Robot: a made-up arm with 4 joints.
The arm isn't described. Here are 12 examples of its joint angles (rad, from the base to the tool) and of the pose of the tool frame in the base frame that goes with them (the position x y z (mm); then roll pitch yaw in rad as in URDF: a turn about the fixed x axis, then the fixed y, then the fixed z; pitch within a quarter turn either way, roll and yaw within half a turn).
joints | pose
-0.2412 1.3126 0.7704 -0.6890 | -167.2 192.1 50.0 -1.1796 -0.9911 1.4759
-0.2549 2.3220 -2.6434 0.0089 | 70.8 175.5 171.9 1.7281 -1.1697 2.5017
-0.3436 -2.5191 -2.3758 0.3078 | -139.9 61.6 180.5 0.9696 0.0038 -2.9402
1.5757 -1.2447 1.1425 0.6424 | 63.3 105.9 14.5 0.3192 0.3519 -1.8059
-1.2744 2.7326 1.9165 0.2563 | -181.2 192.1 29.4 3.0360 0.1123 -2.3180
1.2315 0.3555 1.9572 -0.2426 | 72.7 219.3 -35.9 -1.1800 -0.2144 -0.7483
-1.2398 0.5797 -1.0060 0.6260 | 146.1 102.2 93.2 2.8101 -0.0576 0.6613
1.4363 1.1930 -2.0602 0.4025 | -174.0 41.1 19.3 -2.8504 -0.4494 -1.2857
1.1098 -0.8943 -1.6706 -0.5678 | -231.4 174.0 11.1 1.9413 0.6331 -1.7328
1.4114 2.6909 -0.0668 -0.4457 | -152.8 248.9 -58.5 -1.8868 -0.1070 1.7456
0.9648 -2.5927 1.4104 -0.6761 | 30.1 244.5 -35.4 2.6269 0.4384 1.9781
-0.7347 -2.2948 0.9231 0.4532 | -27.3 251.0 -84.2 -0.8754 1.1621 -0.7959
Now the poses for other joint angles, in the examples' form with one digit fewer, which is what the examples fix.
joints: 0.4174 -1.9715 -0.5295 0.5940
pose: -53 0 12 0.165 0.373 -2.445
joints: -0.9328 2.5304 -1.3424 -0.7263
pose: 95 79 91 -0.913 -0.364 -2.038
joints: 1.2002 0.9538 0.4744 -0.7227
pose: -69 297 98 -0.495 -0.858 -0.360
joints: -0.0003 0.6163 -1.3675 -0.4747
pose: -32 -1 42 2.306 -0.755 -0.243
